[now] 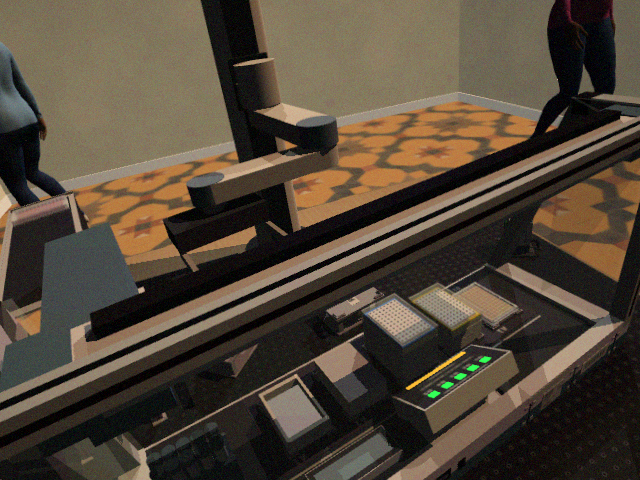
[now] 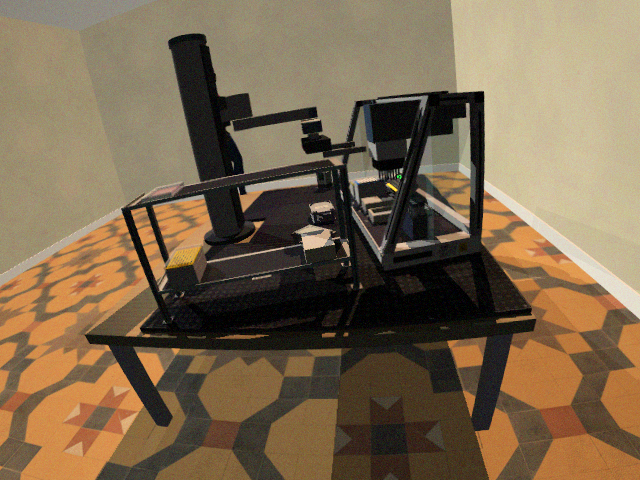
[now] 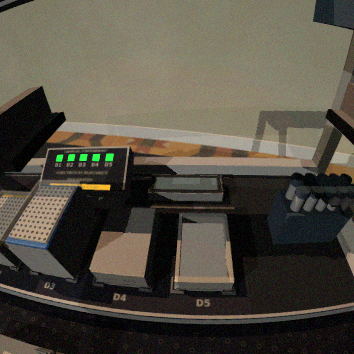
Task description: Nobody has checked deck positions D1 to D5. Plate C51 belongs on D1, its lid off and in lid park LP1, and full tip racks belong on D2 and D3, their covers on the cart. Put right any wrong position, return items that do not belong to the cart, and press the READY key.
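Where they show: gripper, fingertip midpoint: (image 2: 359, 146) (image 3: 196, 91); arm's base, origin of the base link: (image 2: 230, 234).
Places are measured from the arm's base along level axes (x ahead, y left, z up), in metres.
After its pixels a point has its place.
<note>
My gripper (image 2: 358, 147) @(x 0.652, y -0.144, z 0.353 m) (image 3: 196, 91) @(x 0.652, y -0.144, z 0.353 m) is open and empty, high in front of the deck. A tan plate (image 1: 485, 303) lies at the D1 end; I cannot tell its name or whether a lid is on. A yellow-rimmed tip rack (image 1: 447, 305) (image 3: 11, 215) stands beside it, then a blue-rimmed rack (image 1: 399, 319) (image 3: 42, 215) on D3, tip holes showing on both. A plain pale box (image 1: 345, 369) (image 3: 122, 255) sits on D4 and an open-topped tray (image 1: 293, 408) @(x 0.712, y -0.144, z 0.069 m) (image 3: 204, 250) @(x 0.727, y -0.149, z 0.077 m) on D5. The console (image 1: 457, 379) (image 3: 86, 167) @(x 0.817, y 0.114, z 0.132 m) shows green lamps D1 to D5 and a yellow bar. LP1 cannot be made out.
The cart (image 2: 258, 178) @(x 0.390, y -0.567, z 0.362 m) carries a yellow-topped rack (image 2: 185, 260) @(x 0.157, y -0.642, z 0.183 m) and a white box (image 2: 317, 245) @(x 0.511, y -0.552, z 0.154 m) below, a flat pinkish item (image 2: 164, 191) @(x 0.152, y -0.633, z 0.379 m) above. A pale device (image 1: 354, 305) (image 2: 321, 211) stands outside the deck. A trough (image 3: 187, 187) @(x 0.853, y -0.090, z 0.087 m) and tube rack (image 3: 305, 222) @(x 0.778, y -0.301, z 0.125 m) stand inside.
</note>
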